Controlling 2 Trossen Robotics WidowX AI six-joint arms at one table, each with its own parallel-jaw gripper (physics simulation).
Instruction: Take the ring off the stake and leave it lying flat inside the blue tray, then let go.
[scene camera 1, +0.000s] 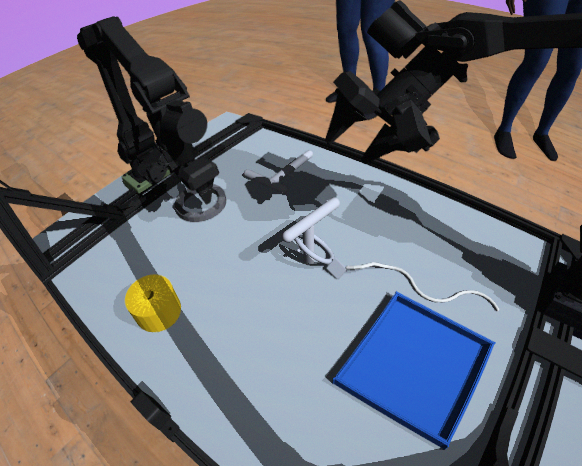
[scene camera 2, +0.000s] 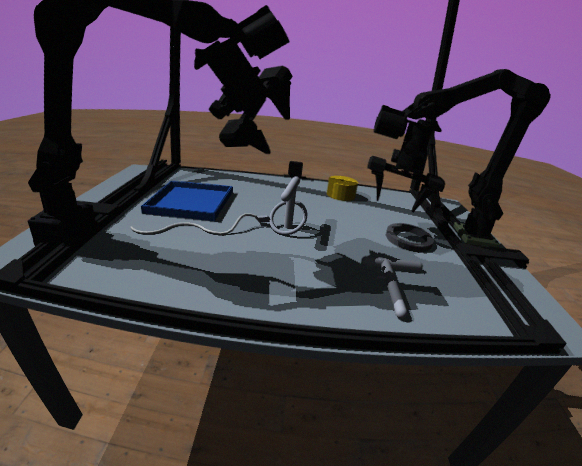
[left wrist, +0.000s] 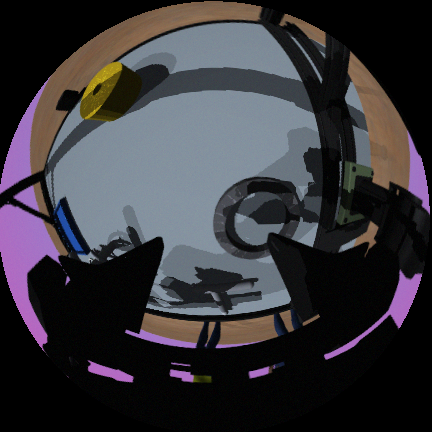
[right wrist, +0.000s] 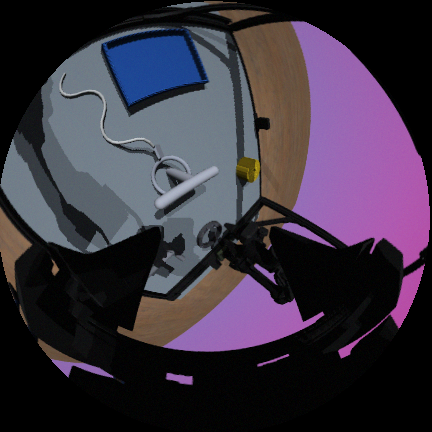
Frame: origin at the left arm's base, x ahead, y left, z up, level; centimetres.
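Seen in the pictures: left gripper, between the fingertips: (scene camera 1: 198, 194) (scene camera 2: 394, 206) (left wrist: 215, 240) (right wrist: 223, 231); right gripper, between the fingertips: (scene camera 1: 345, 152) (scene camera 2: 278, 135) (right wrist: 216, 232); left arm's base, origin of its link: (scene camera 2: 477, 232) (left wrist: 360, 194) (right wrist: 226, 251); right arm's base, origin of its link: (scene camera 1: 580, 289) (scene camera 2: 60, 211).
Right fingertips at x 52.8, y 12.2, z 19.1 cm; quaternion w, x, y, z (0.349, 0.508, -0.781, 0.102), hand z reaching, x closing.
Note:
Pixels of each thing's top centre, then the offset from my right fingertips to it. "*": a spot on its surface instead.
- pale T-shaped stake, centre of its top: (right wrist: 191, 186) (scene camera 1: 312, 214) (scene camera 2: 291, 184) dx -3.1, dy -4.7, dz -11.3 cm
- thin pale ring, a spot on its surface: (scene camera 1: 324, 243) (right wrist: 154, 182) * dx -3.1, dy -1.2, dz -21.2 cm
- blue tray, centre of its top: (scene camera 1: 421, 360) (right wrist: 160, 54) (scene camera 2: 189, 194) (left wrist: 65, 232) dx +24.5, dy -11.7, dz -20.1 cm
- thick grey ring, a spot on its surface: (left wrist: 222, 220) * dx -28.7, dy -9.8, dz -20.8 cm
- grey T-shaped piece, centre of its top: (scene camera 2: 402, 281) (scene camera 1: 285, 162) (left wrist: 226, 305) (right wrist: 160, 269) dx -27.0, dy +13.6, dz -20.4 cm
- yellow cylinder, centre of its top: (scene camera 1: 148, 294) (left wrist: 96, 88) (scene camera 2: 343, 180) (right wrist: 253, 170) dx -16.2, dy -32.4, dz -17.3 cm
A pale T-shaped stake (scene camera 1: 311, 220) (scene camera 2: 289, 212) (right wrist: 186, 188) stands upright near the table's middle. A thin pale ring (scene camera 1: 324, 243) (scene camera 2: 271, 218) (right wrist: 153, 175) hangs tilted around its post, below the crossbar; a small block and a white wavy cord trail from it. The blue tray (scene camera 1: 410, 365) (scene camera 2: 180, 215) (left wrist: 71, 225) (right wrist: 155, 67) lies flat beyond the cord. My left gripper (scene camera 1: 202, 197) (scene camera 2: 397, 205) (left wrist: 215, 240) is open and empty, near the thick grey ring and well away from the stake. My right gripper (scene camera 1: 347, 150) (scene camera 2: 279, 135) (right wrist: 216, 232) is open and empty, high above the table.
A thick grey ring (scene camera 2: 392, 235) (left wrist: 222, 220) lies flat beneath the left gripper. A grey T-shaped piece (scene camera 1: 300, 161) (scene camera 2: 395, 292) lies on its side nearby. A yellow cylinder (scene camera 1: 155, 310) (scene camera 2: 342, 189) (left wrist: 112, 95) (right wrist: 247, 170) stands apart. Black rails edge the table.

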